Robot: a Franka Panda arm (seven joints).
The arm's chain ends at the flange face. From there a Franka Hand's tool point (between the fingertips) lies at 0.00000 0.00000 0.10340 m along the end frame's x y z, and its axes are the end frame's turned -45 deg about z.
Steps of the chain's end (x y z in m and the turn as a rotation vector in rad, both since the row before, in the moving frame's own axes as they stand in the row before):
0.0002 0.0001 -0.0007 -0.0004 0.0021 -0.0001
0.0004 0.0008 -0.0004 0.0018 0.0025 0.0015
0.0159 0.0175 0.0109 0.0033 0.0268 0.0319
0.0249 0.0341 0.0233 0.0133 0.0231 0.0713
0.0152 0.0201 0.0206 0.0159 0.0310 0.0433
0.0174 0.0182 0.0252 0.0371 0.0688 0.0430
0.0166 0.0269 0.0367 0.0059 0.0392 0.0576
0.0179 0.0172 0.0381 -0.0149 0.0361 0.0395
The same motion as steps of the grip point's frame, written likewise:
0.0002 0.0004 -0.0007 -0.0018 0.0012 -0.0001
0.0000 0.0009 -0.0004 -0.0005 0.0030 0.0015
0.0010 0.0254 0.0109 -0.0166 0.0213 0.0319
-0.0039 0.0425 0.0233 -0.0069 0.0257 0.0713
-0.0001 0.0261 0.0205 -0.0107 0.0332 0.0433
0.0071 0.0277 0.0249 -0.0224 0.0749 0.0430
-0.0041 0.0333 0.0366 -0.0235 0.0319 0.0576
0.0020 0.0286 0.0380 -0.0361 0.0150 0.0395

